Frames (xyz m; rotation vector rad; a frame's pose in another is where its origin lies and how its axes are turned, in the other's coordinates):
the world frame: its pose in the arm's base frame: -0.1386 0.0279 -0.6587 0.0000 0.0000 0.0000
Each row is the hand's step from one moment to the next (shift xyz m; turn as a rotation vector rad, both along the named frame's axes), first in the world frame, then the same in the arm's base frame.
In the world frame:
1: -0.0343 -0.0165 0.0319 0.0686 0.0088 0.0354
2: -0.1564 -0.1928 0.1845 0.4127 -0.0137 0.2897
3: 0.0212 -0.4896 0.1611 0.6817 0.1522 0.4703
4: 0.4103 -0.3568 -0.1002 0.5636 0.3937 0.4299
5: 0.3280 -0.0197 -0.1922 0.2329 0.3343 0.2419
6: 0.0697 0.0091 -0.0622 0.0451 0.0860 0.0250
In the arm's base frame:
1: -0.0343 -0.0165 0.0319 0.0686 0.0088 0.0354
2: -0.1564 -0.1928 0.1845 0.4127 -0.0137 0.2897
3: 0.0212 -0.4896 0.1611 0.6817 0.1522 0.4703
4: 0.4103 -0.3568 -0.1002 0.5636 0.3937 0.4299
5: 0.3280 -0.0197 -0.1922 0.2329 0.3343 0.2419
6: 0.0697 0.0091 -0.0622 0.0451 0.0860 0.0250

